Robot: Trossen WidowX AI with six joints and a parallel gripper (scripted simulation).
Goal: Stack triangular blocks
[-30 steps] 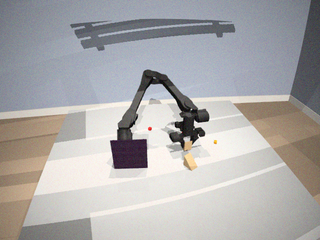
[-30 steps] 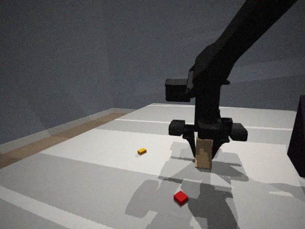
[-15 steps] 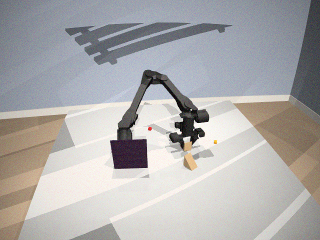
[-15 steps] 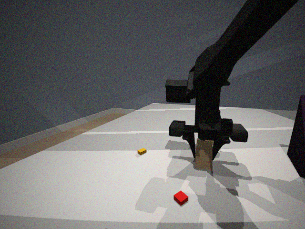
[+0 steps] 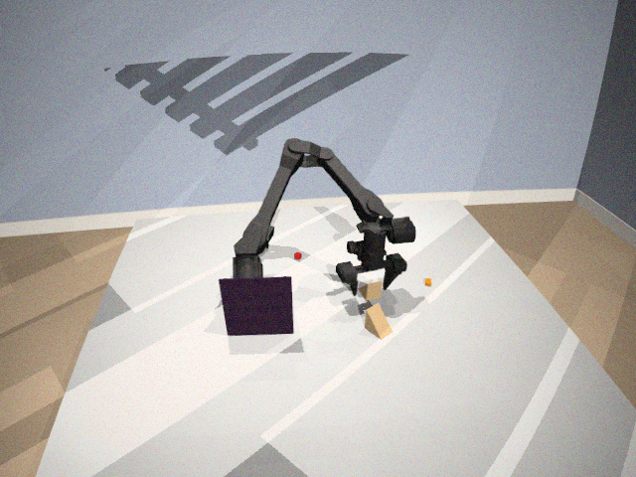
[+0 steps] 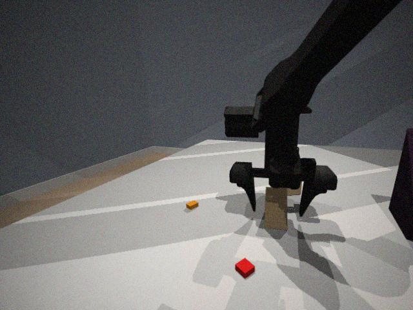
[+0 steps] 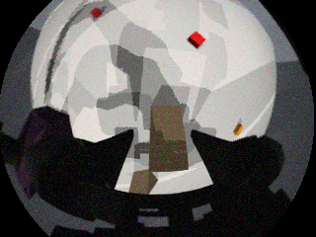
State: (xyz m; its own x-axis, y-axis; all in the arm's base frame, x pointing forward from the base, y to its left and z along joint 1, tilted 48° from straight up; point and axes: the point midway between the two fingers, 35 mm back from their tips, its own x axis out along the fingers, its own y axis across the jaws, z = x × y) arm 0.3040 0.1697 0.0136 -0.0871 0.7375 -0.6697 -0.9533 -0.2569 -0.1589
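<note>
Now: gripper tip 10 mm to the left of the tan triangular block. Also, from my gripper tip: small orange cube 180 mm ahead, 50 mm to the left, 10 mm below; then small red cube 200 mm behind, 190 mm to the left.
</note>
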